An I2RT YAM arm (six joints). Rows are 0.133 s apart.
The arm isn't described. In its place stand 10 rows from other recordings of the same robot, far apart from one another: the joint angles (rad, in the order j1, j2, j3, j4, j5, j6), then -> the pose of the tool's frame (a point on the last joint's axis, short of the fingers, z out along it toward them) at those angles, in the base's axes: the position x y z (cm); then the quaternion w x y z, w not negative.
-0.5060, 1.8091, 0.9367, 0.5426, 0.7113, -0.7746 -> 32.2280, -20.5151, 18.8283, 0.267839, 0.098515, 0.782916, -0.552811
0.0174, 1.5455, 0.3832, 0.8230, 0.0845, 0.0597 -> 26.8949, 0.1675, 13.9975, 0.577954, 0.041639, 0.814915, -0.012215
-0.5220, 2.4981, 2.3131, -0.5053, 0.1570, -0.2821 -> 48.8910, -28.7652, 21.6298, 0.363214, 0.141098, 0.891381, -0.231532
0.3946, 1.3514, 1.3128, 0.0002, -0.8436, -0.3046 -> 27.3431, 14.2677, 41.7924, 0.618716, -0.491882, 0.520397, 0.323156
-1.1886, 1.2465, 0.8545, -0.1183, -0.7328, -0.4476 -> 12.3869, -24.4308, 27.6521, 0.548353, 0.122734, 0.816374, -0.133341
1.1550, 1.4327, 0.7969, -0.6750, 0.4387, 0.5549 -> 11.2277, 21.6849, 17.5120, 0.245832, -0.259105, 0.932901, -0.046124
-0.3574, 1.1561, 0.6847, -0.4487, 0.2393, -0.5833 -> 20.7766, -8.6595, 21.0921, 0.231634, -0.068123, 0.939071, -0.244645
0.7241, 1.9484, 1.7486, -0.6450, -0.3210, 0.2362 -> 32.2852, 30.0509, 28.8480, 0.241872, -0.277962, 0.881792, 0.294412
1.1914, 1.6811, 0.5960, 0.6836, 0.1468, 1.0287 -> 12.2250, 29.2553, 14.4559, 0.299503, -0.027241, 0.832199, 0.465833
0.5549, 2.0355, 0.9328, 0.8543, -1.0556, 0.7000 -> 31.6121, 23.2401, 13.5426, 0.196091, -0.259024, 0.702476, 0.633231
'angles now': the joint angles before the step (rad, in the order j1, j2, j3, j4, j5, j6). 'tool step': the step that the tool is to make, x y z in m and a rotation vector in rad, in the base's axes. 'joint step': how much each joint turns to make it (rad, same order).
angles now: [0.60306, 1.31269, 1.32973, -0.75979, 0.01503, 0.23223]
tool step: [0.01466, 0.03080, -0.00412, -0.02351, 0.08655, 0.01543]
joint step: [0.05623, 0.13681, 0.11896, -0.06686, 0.00615, 0.05151]
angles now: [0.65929, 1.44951, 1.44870, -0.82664, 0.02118, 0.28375]
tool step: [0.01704, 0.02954, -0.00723, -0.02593, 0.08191, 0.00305]
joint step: [0.03796, 0.14332, 0.12960, -0.06732, -0.00126, 0.04678]
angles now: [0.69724, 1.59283, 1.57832, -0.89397, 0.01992, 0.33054]
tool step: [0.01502, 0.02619, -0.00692, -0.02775, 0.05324, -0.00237]
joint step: [0.02912, 0.12804, 0.12730, -0.05850, 0.00751, 0.03353]
